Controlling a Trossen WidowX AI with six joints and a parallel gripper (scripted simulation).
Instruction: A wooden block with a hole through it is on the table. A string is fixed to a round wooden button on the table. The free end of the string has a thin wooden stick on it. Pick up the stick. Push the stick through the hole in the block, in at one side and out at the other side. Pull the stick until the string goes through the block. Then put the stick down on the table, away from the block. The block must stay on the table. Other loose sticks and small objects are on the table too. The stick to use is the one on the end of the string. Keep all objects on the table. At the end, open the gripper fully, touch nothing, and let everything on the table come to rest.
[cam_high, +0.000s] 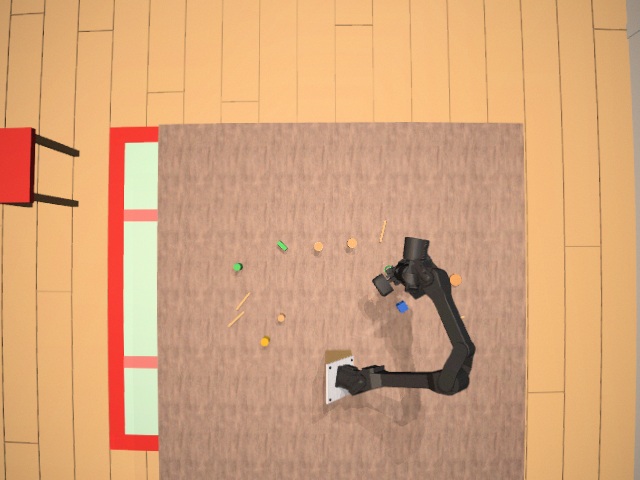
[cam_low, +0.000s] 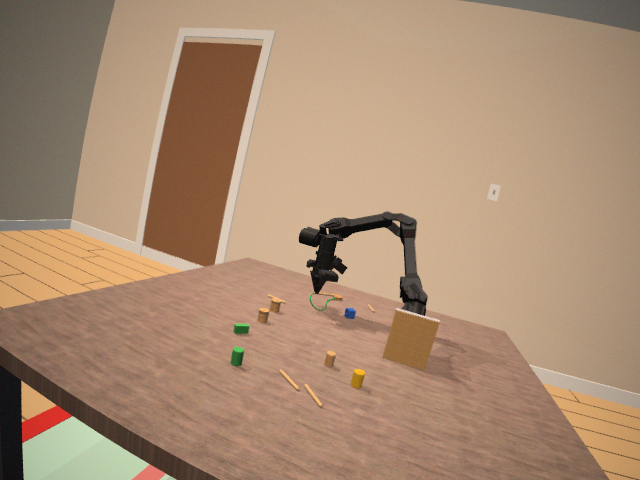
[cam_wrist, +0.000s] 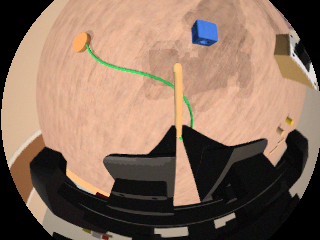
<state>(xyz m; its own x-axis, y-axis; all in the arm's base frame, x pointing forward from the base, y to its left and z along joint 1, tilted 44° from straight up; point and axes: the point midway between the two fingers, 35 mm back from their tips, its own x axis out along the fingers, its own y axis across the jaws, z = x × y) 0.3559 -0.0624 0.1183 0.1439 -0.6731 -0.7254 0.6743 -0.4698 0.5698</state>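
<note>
The blue block is 12 cm behind my gripper tip, 5 cm to the right of it and 4 cm below it. From my gripper tip the other things lie so: yellow peg (40 cm to the left, 31 cm behind, 4 cm below); then round wooden button (22 cm to the right, 5 cm below, 1 cm behind); then thin wooden stick (1 cm to the right, 1 cm behind).
</note>
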